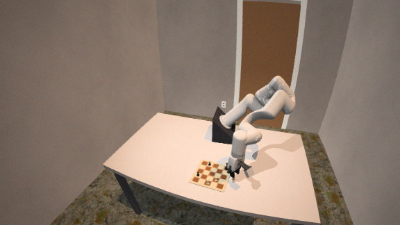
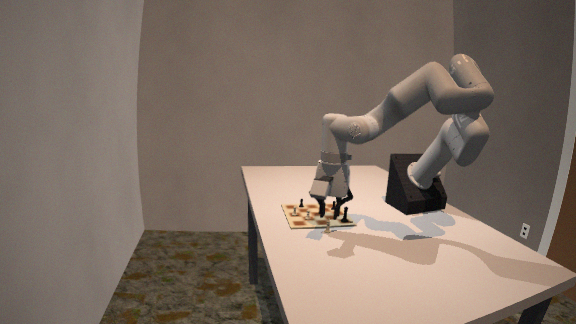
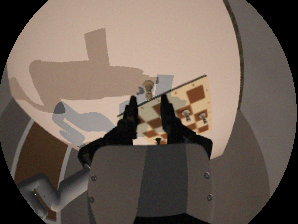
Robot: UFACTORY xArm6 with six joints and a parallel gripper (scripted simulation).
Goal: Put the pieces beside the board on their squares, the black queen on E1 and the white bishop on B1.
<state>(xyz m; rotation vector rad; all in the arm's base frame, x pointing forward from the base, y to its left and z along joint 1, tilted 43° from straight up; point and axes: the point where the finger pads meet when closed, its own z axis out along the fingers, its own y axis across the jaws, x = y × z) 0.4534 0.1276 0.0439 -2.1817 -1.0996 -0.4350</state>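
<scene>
The white bishop is 5 cm below my hand. From my hand the other things lie so: chessboard (2 cm behind, 14 cm to the right, 7 cm below); black queen (8 cm behind, 5 cm to the right, 4 cm below).
</scene>
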